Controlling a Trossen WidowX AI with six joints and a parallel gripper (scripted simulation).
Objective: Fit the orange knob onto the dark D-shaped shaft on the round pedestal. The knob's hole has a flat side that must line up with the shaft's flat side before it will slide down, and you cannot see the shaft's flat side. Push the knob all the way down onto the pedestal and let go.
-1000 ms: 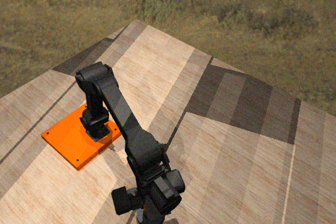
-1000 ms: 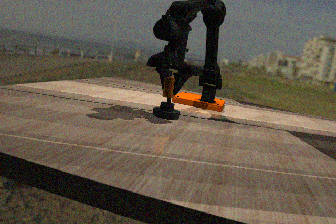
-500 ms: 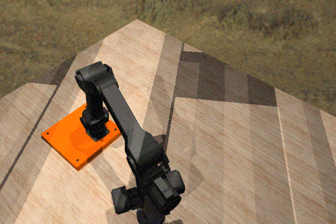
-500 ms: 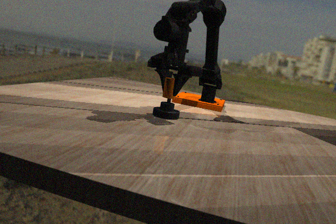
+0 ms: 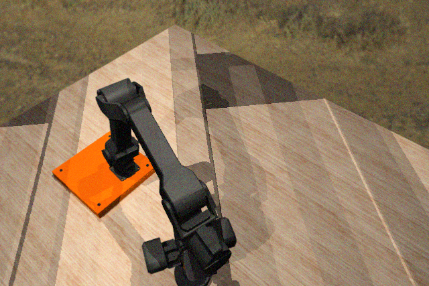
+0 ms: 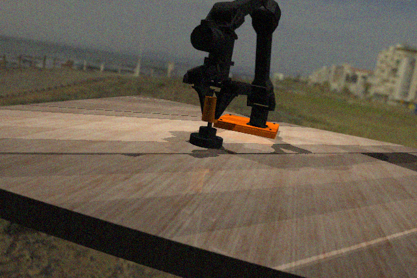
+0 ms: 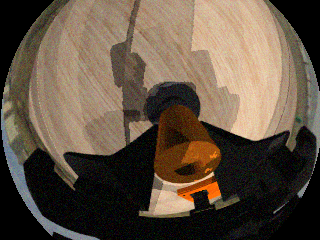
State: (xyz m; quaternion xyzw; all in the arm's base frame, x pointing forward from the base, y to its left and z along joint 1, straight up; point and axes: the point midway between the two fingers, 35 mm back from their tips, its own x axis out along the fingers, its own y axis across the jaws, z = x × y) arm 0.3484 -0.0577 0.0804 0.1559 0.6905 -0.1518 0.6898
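My gripper tip is 20 mm below the orange knob. Also, from my gripper tip: dark round pedestal 40 mm below.
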